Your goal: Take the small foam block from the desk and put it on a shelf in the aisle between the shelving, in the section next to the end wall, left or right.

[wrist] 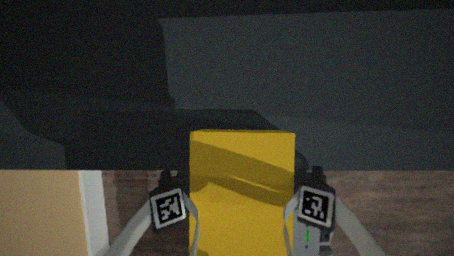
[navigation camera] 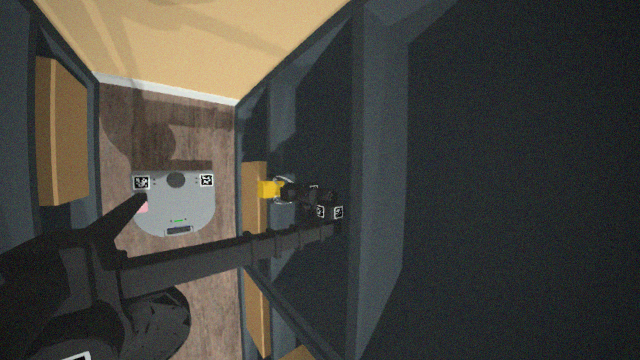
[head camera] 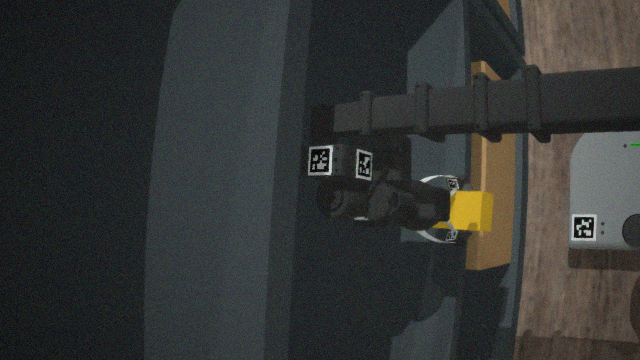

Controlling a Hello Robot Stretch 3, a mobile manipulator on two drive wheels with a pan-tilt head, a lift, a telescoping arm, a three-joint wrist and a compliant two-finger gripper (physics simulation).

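Places are measured from the robot's base along level axes (x back, y up, z left), in millimetres.
Pixels of known places: gripper, fingertip midpoint: (navigation camera: 269, 188) (head camera: 465, 211); robot's base, origin of the base link: (navigation camera: 175, 179) (head camera: 636, 229).
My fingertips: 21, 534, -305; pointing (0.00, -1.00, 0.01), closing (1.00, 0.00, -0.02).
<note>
For each thing: its top centre in the pictures, then the offset to it from my fingertips, as dx, dy, dz. "spot": a spot on its surface instead. Level surfaces: height alone.
- yellow block, middle of its top: (head camera: 456, 209) (navigation camera: 274, 189) +0, +57, +5
- lower shelf board, its level: dy +1
- tan box, surface spot: (navigation camera: 70, 135) spot: -198, -294, +624
The foam block, a yellow block (head camera: 470, 211) (navigation camera: 269, 189) (wrist: 242, 170), is between the fingers of my gripper (head camera: 451, 210) (navigation camera: 284, 190) (wrist: 240, 174), which is shut on it. Both fingers press its sides in the wrist view. The gripper is at the dark grey shelving on the right in the navigation view, in the section next to the end wall. The block shows over a tan box and the edge of a lower shelf board (head camera: 435, 60) (navigation camera: 282, 216) (wrist: 310, 65). No support under the block can be made out. Part of the block is hidden by the wrist.
A higher shelf board (head camera: 225, 150) (navigation camera: 382, 125) lies beyond the wrist. The tan box (head camera: 490, 250) (navigation camera: 251, 217) sits low in this section. Another tan box (navigation camera: 70, 135) is in the opposite shelving. The end wall (navigation camera: 200, 40) (wrist: 40, 215) closes the aisle. My base (head camera: 605, 185) (navigation camera: 175, 205) stands on the wooden floor.
</note>
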